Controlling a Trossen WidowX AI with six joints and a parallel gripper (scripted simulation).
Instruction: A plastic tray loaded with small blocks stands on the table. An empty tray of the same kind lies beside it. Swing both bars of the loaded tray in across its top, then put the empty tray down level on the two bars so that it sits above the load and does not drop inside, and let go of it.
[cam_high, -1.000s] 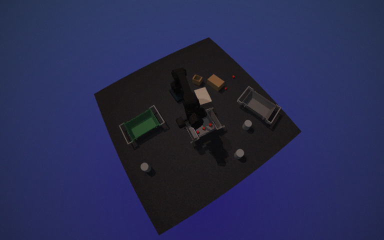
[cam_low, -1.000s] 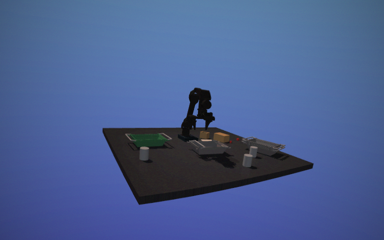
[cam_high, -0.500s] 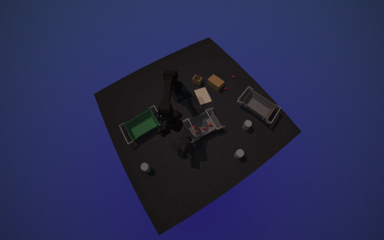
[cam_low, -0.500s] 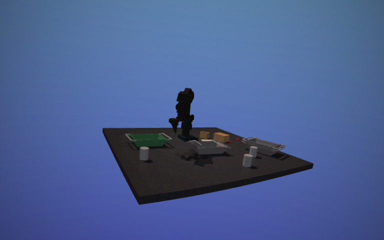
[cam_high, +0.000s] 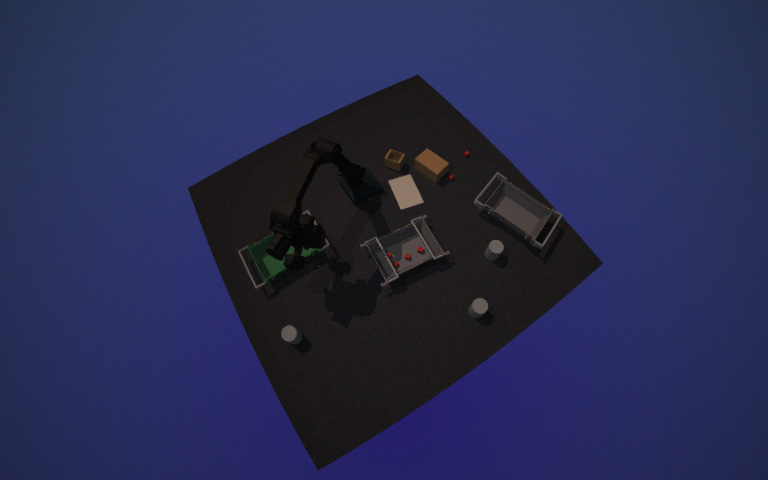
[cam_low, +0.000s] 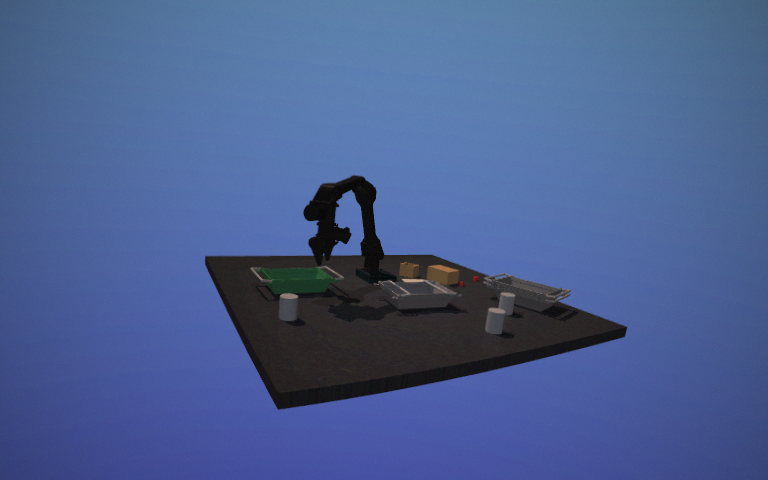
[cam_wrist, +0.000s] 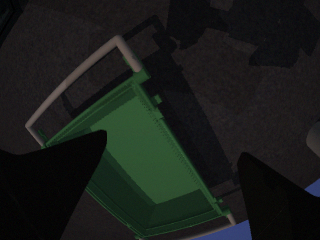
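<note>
Right now my gripper tip is 100 mm past the green tray, 50 mm to the left of it and 80 mm above it. Also, from my gripper tip: beige sheet: 10 mm ahead, 480 mm to the left, 120 mm below.
</note>
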